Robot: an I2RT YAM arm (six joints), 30 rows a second.
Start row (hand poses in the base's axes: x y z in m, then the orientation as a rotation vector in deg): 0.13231 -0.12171 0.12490 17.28 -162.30 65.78
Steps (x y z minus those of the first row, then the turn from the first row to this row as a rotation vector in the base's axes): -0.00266 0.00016 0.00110 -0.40 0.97 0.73; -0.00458 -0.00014 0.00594 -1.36 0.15 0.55; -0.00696 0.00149 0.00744 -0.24 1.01 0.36; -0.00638 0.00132 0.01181 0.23 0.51 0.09; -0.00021 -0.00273 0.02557 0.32 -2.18 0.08; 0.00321 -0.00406 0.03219 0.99 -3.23 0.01; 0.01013 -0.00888 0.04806 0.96 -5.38 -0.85; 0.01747 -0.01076 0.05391 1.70 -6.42 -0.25; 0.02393 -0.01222 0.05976 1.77 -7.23 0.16; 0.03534 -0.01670 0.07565 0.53 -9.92 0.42; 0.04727 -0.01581 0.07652 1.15 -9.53 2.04; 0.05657 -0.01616 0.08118 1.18 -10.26 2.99; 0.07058 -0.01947 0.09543 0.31 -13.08 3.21
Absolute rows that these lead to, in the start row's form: 0.12965 -0.12155 0.12600 18.78 -161.33 66.00; 0.12773 -0.12185 0.13084 18.06 -161.36 67.68; 0.12535 -0.12022 0.13234 18.28 -161.34 65.69; 0.12593 -0.12039 0.13671 17.67 -162.03 65.24; 0.13210 -0.12444 0.15047 16.34 -164.40 66.39; 0.13552 -0.12577 0.15709 15.75 -165.73 65.93; 0.14244 -0.13059 0.17296 -13.26 166.05 -66.30; 0.14978 -0.13247 0.17881 -13.45 165.22 -64.94; 0.15624 -0.13393 0.18466 -13.50 164.36 -64.63; 0.16765 -0.13841 0.20055 -12.07 161.33 -65.84; 0.17958 -0.13752 0.20142 -14.57 161.18 -64.90; 0.18888 -0.13787 0.20608 -15.40 160.10 -64.61; 0.20289 -0.14118 0.22033 -13.84 157.18 -65.20
